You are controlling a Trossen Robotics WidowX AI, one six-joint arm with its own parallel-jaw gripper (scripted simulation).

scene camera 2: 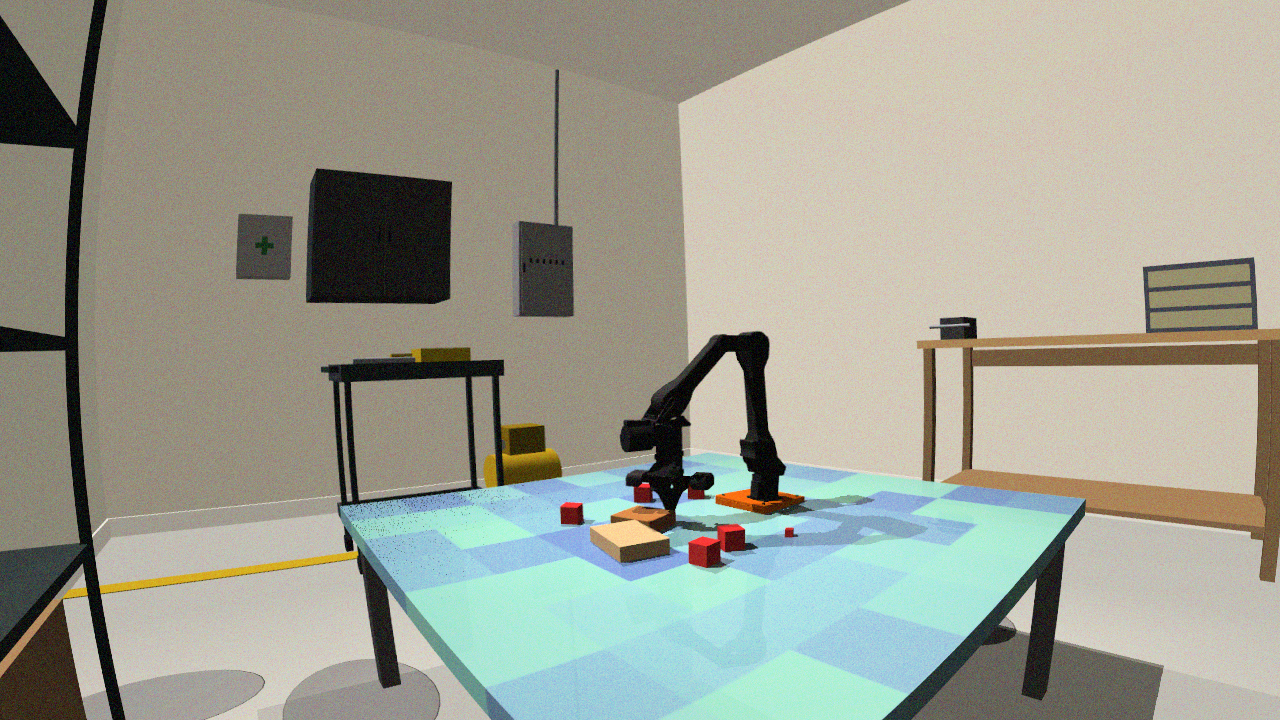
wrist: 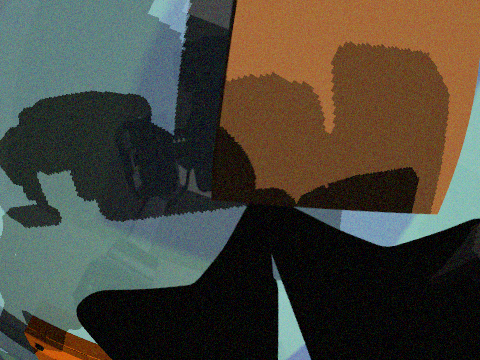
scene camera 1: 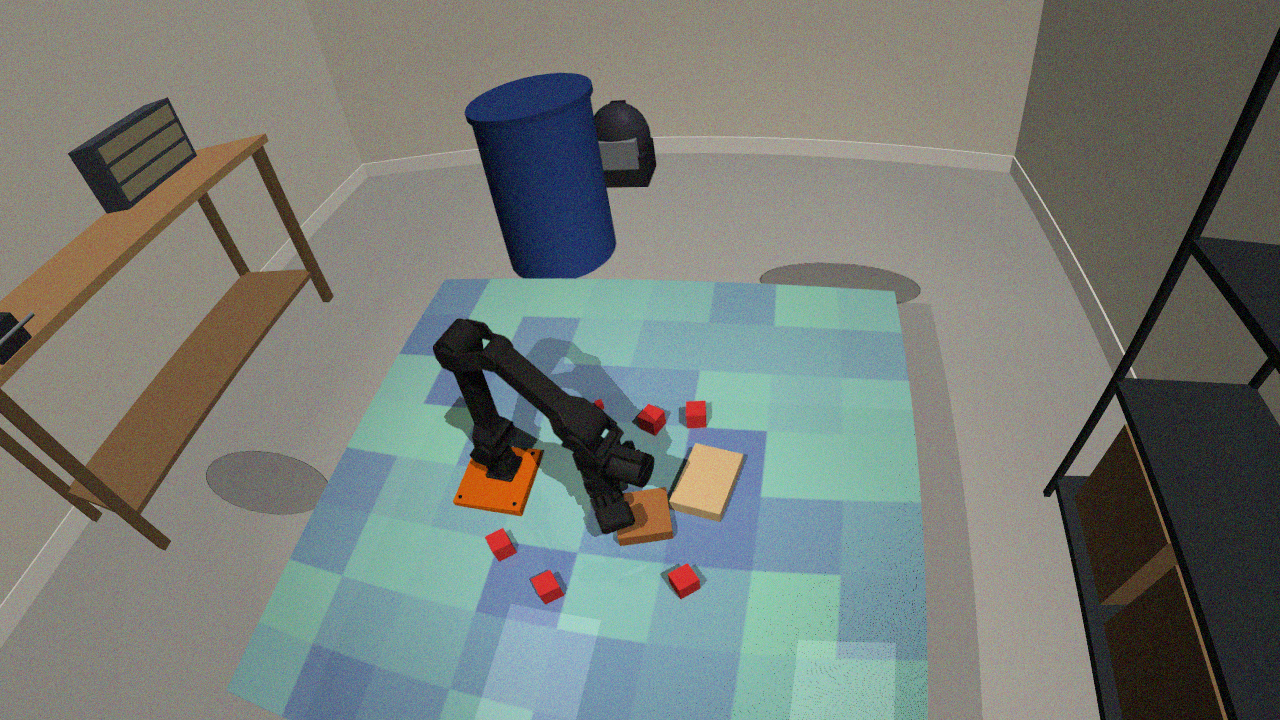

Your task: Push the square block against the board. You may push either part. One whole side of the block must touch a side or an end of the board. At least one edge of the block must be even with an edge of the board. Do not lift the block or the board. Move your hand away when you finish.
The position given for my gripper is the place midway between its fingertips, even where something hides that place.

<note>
My gripper (scene camera 2: 670,517) is shut, with nothing in its grasp. Also in view: a flat brown square block (scene camera 1: 650,508) and a pale tan board (scene camera 1: 705,486).
The flat brown square block is seen too in scene camera 2 (scene camera 2: 655,518) and in the wrist view (wrist: 362,112). The pale tan board also shows in scene camera 2 (scene camera 2: 625,541). My gripper shows as well in the wrist view (wrist: 261,207) and in scene camera 1 (scene camera 1: 609,510). The wrist view does not show the pale tan board: it is out of frame.
</note>
